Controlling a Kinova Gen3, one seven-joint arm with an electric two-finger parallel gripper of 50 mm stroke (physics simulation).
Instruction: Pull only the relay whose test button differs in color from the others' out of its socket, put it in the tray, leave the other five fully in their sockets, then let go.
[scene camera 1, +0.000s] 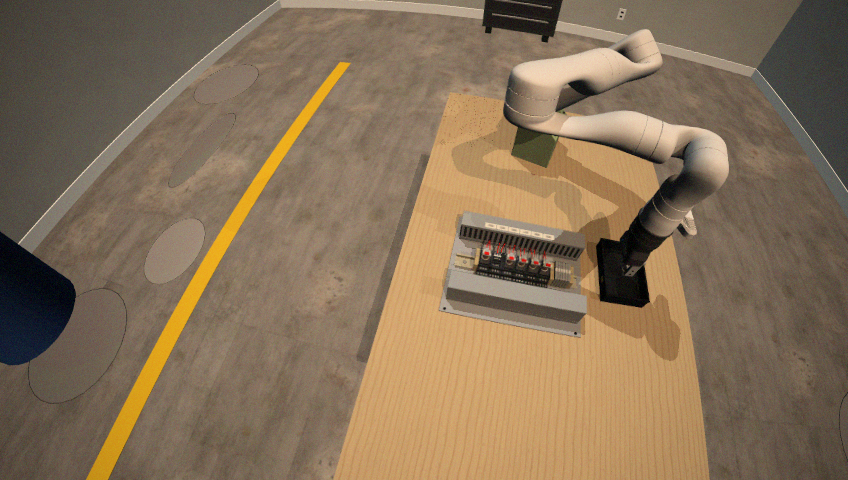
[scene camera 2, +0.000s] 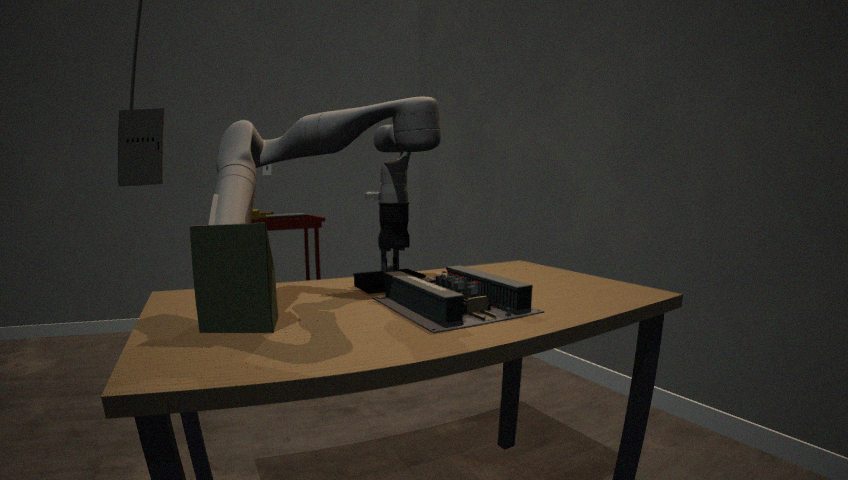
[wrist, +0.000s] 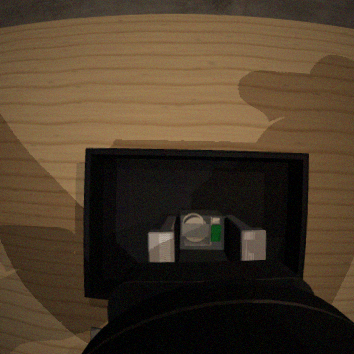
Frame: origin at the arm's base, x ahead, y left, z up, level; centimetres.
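Seen in the pictures: gripper, fingertip midpoint: (scene camera 1: 626, 268) (scene camera 2: 390, 270) (wrist: 200, 231); arm's base at its link origin: (scene camera 2: 227, 243).
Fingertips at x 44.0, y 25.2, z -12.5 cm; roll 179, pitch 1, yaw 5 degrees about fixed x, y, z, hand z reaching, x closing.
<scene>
Pixels of each thing's top centre, then the offset from my fingertips to it.
- relay with the green test button, top centre: (wrist: 199, 232) dx -0.1, dy +0.3, dz +1.8 cm
- black tray at its top centre: (wrist: 194, 229) (scene camera 1: 624, 268) (scene camera 2: 388, 274) dx -0.4, dy -0.1, dz -0.9 cm
- leftmost relay at its top centre: (scene camera 2: 473, 281) (scene camera 1: 487, 250) dx +5.1, dy -34.4, dz +2.5 cm
- rightmost relay at its top centre: (scene camera 1: 548, 261) (scene camera 2: 441, 271) dx +4.8, dy -20.4, dz +2.5 cm
- socket row at its top centre: (scene camera 1: 514, 264) dx +5.0, dy -27.4, dz -1.2 cm
- slotted duct at its top centre: (scene camera 2: 419, 282) (scene camera 1: 524, 229) dx -3.5, dy -26.5, dz +1.9 cm
- closed duct at its top centre: (scene camera 1: 519, 291) (scene camera 2: 485, 275) dx +13.4, dy -26.1, dz +1.9 cm
- grey base plate at its top centre: (scene camera 2: 453, 304) (scene camera 1: 516, 272) dx +4.9, dy -26.3, dz -4.1 cm
The relay with the green test button (wrist: 201, 231) is between the fingers in the wrist view, upright, clear-topped with a round disc. My gripper (scene camera 1: 631, 270) (scene camera 2: 390, 267) (wrist: 200, 231) is shut on it, low at the black tray (scene camera 1: 612, 292) (scene camera 2: 368, 281) (wrist: 95, 225), with the relay inside the tray's outline. Whether the relay touches the tray floor is hidden. Five relays with red buttons, among them the leftmost relay (scene camera 1: 486, 254) and the rightmost relay (scene camera 1: 547, 267), stand in the socket row (scene camera 1: 511, 277). The second socket from the left (scene camera 1: 497, 260) has no relay with a red button.
Grey wiring ducts, the slotted duct (scene camera 1: 523, 239) and the closed duct (scene camera 1: 515, 295), flank the socket row on the grey base plate (scene camera 1: 505, 319). The panel stands left of the tray in scene camera 1. A green block (scene camera 1: 535, 146) (scene camera 2: 233, 279) is at the arm's base.
</scene>
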